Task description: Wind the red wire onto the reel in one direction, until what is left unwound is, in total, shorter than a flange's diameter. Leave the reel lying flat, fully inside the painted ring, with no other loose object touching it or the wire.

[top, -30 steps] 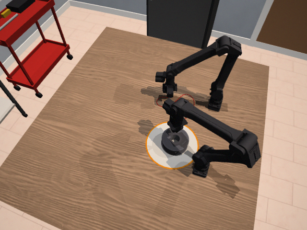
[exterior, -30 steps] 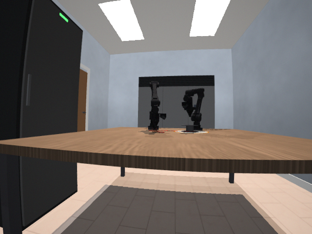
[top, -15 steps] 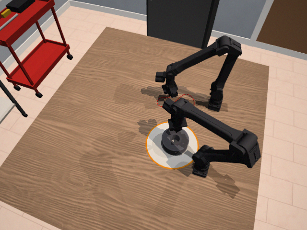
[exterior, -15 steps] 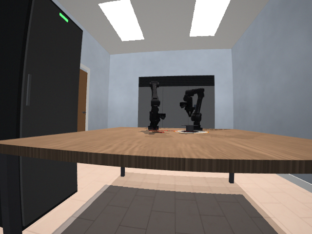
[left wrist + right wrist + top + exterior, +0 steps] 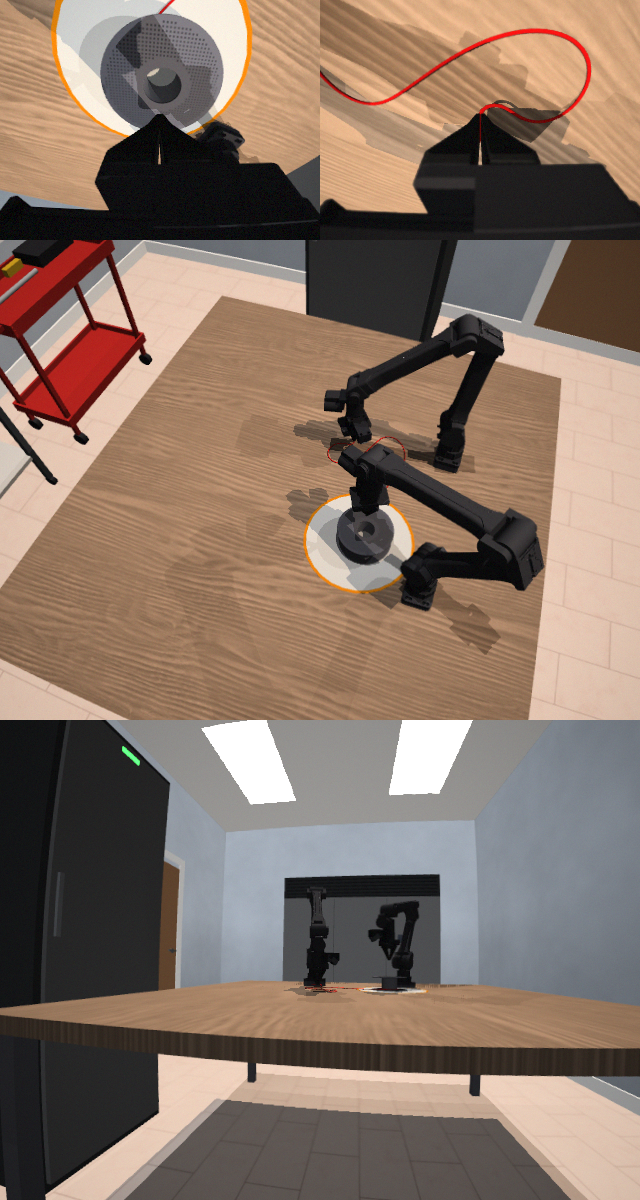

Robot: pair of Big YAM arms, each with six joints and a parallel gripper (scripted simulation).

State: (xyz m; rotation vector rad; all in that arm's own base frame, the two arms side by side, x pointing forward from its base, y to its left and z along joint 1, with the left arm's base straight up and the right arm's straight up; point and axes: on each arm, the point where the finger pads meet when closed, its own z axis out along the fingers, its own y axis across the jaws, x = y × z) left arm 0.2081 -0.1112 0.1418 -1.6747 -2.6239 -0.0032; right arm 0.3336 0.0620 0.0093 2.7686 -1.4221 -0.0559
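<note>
Right now the dark grey reel is 10 mm behind my left hand and 120 mm below it. Also, from my left hand: orange painted ring 10 mm ahead, 10 mm to the left, 160 mm below.
</note>
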